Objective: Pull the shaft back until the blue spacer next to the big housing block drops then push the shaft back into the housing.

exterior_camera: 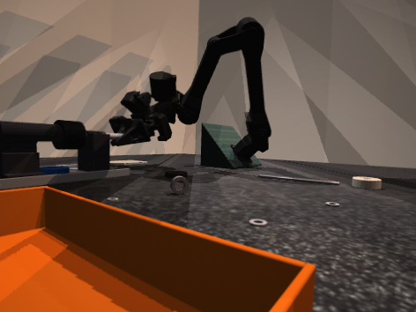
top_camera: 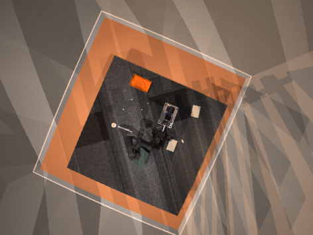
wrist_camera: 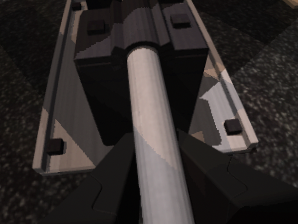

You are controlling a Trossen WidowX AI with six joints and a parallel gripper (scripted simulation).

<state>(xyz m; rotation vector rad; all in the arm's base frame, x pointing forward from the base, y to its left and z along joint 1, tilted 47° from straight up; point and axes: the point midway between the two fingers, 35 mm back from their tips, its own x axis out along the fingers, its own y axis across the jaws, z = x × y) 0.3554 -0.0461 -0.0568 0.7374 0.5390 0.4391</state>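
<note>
The grey shaft lies 4 cm ahead of my gripper tip, 2 cm above it and 1 cm to the left of it. From my gripper tip the other things lie so: blue spacer 13 cm ahead, 5 cm below, 3 cm to the left; then orange tray 44 cm to the left, 25 cm ahead, 5 cm below; then white disc 45 cm to the left, 26 cm behind, 5 cm below.
</note>
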